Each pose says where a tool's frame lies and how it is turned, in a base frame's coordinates. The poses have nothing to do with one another.
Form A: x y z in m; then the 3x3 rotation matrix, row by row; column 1 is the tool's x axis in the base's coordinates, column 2 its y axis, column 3 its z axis. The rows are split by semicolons.
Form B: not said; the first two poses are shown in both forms.
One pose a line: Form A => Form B
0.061 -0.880 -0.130; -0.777 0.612 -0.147; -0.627 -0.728 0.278; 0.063 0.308 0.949 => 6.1 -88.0 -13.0; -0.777 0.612 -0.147; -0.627 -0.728 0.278; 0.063 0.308 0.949
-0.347 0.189 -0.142; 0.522 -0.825 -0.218; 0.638 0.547 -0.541; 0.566 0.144 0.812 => -34.7 18.9 -14.2; 0.522 -0.825 -0.218; 0.638 0.547 -0.541; 0.566 0.144 0.812
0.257 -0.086 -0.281; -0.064 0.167 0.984; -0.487 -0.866 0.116; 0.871 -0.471 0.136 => 25.7 -8.6 -28.1; -0.064 0.167 0.984; -0.487 -0.866 0.116; 0.871 -0.471 0.136
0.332 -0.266 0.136; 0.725 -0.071 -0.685; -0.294 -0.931 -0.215; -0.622 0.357 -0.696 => 33.2 -26.6 13.6; 0.725 -0.071 -0.685; -0.294 -0.931 -0.215; -0.622 0.357 -0.696
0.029 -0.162 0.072; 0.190 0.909 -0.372; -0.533 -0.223 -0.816; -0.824 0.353 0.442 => 2.9 -16.2 7.2; 0.190 0.909 -0.372; -0.533 -0.223 -0.816; -0.824 0.353 0.442
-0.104 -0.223 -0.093; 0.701 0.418 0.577; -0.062 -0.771 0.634; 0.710 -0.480 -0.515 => -10.4 -22.3 -9.3; 0.701 0.418 0.577; -0.062 -0.771 0.634; 0.710 -0.480 -0.515
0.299 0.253 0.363; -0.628 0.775 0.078; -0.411 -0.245 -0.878; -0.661 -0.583 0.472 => 29.9 25.3 36.3; -0.628 0.775 0.078; -0.411 -0.245 -0.878; -0.661 -0.583 0.472
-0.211 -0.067 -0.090; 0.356 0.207 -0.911; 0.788 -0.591 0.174; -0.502 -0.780 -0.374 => -21.1 -6.7 -9.0; 0.356 0.207 -0.911; 0.788 -0.591 0.174; -0.502 -0.780 -0.374
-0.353 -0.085 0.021; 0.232 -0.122 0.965; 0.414 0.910 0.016; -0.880 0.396 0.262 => -35.3 -8.5 2.1; 0.232 -0.122 0.965; 0.414 0.910 0.016; -0.880 0.396 0.262
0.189 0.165 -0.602; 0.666 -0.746 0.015; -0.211 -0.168 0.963; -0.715 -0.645 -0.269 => 18.9 16.5 -60.2; 0.666 -0.746 0.015; -0.211 -0.168 0.963; -0.715 -0.645 -0.269
